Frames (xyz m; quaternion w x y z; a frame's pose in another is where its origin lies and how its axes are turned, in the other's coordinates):
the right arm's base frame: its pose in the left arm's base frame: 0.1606 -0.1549 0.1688 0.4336 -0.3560 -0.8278 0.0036
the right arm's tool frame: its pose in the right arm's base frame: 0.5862 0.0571 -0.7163 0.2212 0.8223 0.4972 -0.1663
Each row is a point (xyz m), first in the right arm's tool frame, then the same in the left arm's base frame.
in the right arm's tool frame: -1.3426 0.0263 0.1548
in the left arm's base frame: -0.3154 -0.9835 0.6042
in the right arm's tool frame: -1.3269 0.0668 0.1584
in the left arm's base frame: -0.3333 -0.9639 0.6388
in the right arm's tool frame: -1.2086 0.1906 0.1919
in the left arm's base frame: -0.3368 -0.8721 0.7871
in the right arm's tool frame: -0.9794 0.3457 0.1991
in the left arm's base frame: -0.3017 -0.6787 0.9821
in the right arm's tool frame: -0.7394 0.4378 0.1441
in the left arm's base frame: -0.2349 -0.4535 1.1001
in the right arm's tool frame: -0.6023 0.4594 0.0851
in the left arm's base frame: -0.1835 -0.3148 1.1295
